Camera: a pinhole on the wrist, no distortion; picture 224 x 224 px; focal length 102.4 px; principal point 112.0 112.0 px. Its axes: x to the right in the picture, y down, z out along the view. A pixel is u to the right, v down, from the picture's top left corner.
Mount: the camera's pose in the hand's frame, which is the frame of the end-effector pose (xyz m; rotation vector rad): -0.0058 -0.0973 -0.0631 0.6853 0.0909 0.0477
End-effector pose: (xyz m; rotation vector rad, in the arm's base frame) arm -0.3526 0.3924 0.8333 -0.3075 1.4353 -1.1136
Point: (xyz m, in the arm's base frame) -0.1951 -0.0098 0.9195
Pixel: 159 156
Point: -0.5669 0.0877 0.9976
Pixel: 186 25
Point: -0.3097 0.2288 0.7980
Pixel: outside the picture
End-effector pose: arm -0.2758 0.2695 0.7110 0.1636 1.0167 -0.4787
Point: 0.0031 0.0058 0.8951
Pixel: 117 186
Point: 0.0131 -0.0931 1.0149
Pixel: 100 166
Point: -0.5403 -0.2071 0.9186
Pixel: 63 39
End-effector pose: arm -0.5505 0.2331 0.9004 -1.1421 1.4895 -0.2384
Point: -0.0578 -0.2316 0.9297
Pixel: 186 81
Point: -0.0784 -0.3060 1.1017
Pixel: 172 46
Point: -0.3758 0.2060 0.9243
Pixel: 127 177
